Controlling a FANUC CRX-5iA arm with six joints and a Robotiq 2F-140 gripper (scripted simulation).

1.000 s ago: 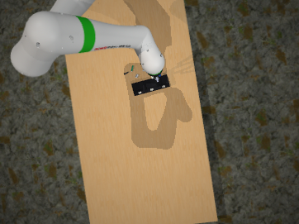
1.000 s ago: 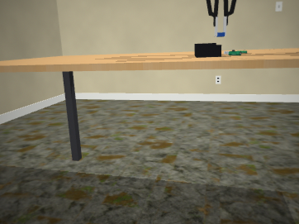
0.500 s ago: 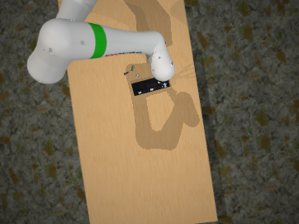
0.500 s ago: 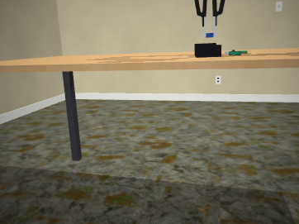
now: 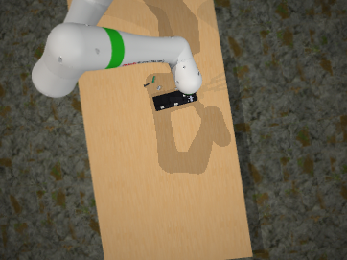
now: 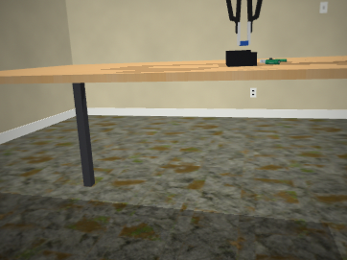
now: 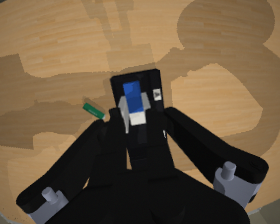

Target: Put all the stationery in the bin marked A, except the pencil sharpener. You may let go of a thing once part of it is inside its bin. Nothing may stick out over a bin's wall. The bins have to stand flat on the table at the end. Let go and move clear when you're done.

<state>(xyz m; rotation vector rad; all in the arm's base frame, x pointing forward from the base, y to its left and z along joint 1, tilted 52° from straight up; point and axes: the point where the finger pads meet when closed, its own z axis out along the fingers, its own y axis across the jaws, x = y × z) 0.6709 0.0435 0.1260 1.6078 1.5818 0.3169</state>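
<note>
My hand is 10 mm past the black bin, 80 mm to the left of it and 70 mm above it. Also, from my hand: small dark item: 180 mm behind, 200 mm to the right, 90 mm below; grey-white pencil sharpener: 120 mm behind, 140 mm to the right, 90 mm below; blue eraser: 10 mm to the right, 30 mm below.
</note>
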